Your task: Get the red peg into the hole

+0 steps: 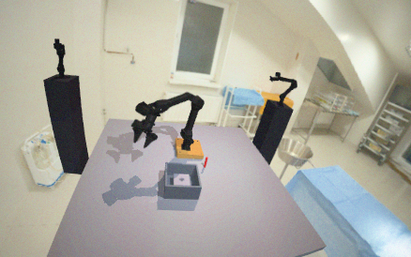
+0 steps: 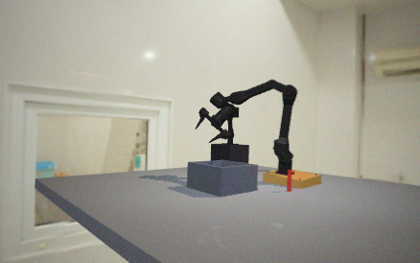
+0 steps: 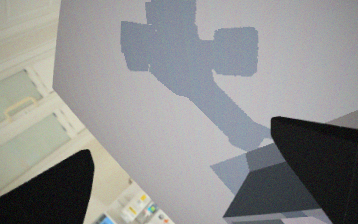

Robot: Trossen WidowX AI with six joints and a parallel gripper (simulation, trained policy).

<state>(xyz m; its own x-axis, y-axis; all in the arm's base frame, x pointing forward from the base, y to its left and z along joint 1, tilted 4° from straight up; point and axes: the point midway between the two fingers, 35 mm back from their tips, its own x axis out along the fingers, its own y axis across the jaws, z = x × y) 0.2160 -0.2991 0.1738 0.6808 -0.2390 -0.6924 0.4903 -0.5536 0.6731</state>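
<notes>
Now: the red peg 90 mm behind my gripper tip, 420 mm to the left of it and 160 mm below it. The rest, counted from my gripper tip: grey box: 100 mm ahead, 250 mm to the left, 170 mm below; plate: 100 mm ahead, 250 mm to the left, 150 mm below.
</notes>
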